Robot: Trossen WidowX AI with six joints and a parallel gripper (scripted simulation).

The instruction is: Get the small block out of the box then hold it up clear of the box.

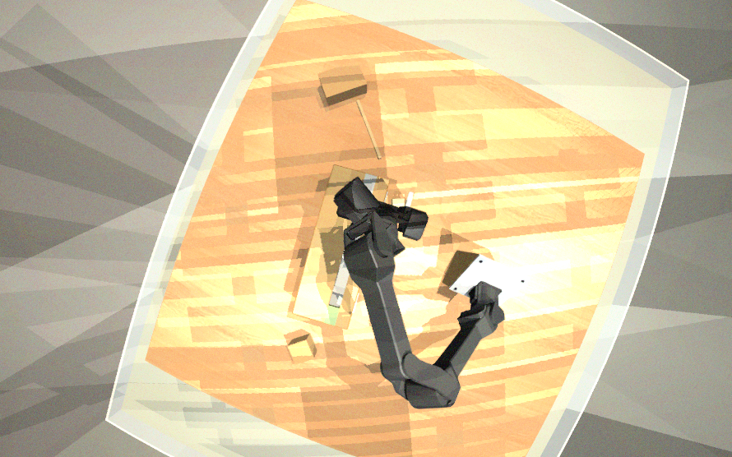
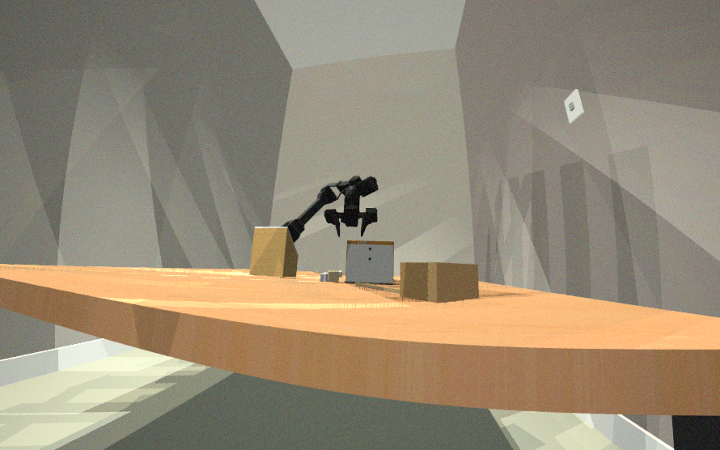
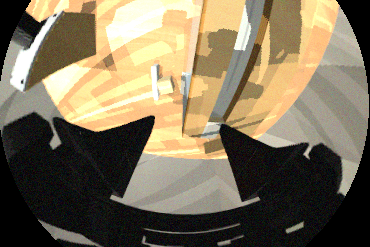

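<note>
Now: the tan block 13 cm below my gripper tip, 4 cm behind it and 3 cm to the right of it. Also, from my gripper tip: box 13 cm to the left, 9 cm below, 1 cm ahead; then thin stick 20 cm to the right, 15 cm below, 12 cm ahead.
</note>
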